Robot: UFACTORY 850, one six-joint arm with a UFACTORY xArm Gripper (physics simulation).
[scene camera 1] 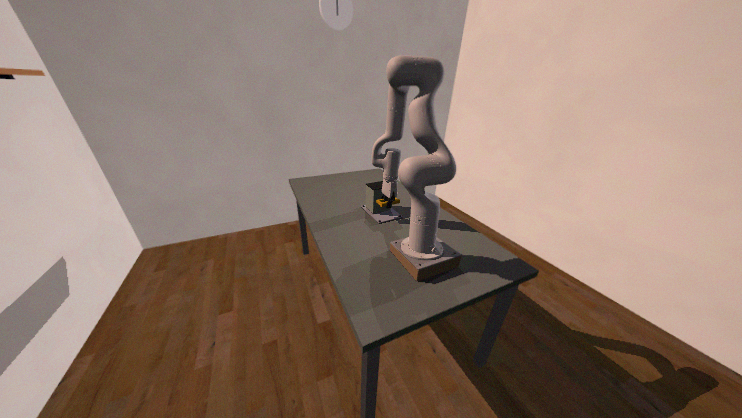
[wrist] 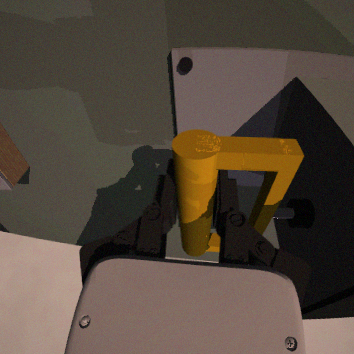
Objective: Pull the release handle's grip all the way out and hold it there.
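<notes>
The yellow release handle (scene camera 1: 381,203) (wrist: 260,146) is a frame with a thick round grip bar (wrist: 192,220). A short metal rod with a black collar (wrist: 303,213) joins it to the dark side of a box housing (scene camera 1: 370,199) (wrist: 322,260). My gripper (scene camera 1: 389,201) (wrist: 196,171) is shut on the grip bar, with one black finger against each side of it. The right finger passes through the opening of the handle's frame. The fingertips are partly hidden by the bar. How far the rod is out is hard to tell.
The housing stands on a light grey base plate (scene camera 1: 382,218) (wrist: 227,85) with dark bolts at its corners, on the grey-green table (scene camera 1: 347,259) (wrist: 45,115). My arm's base block (scene camera 1: 438,268) (wrist: 12,162) stands nearer the table's front end.
</notes>
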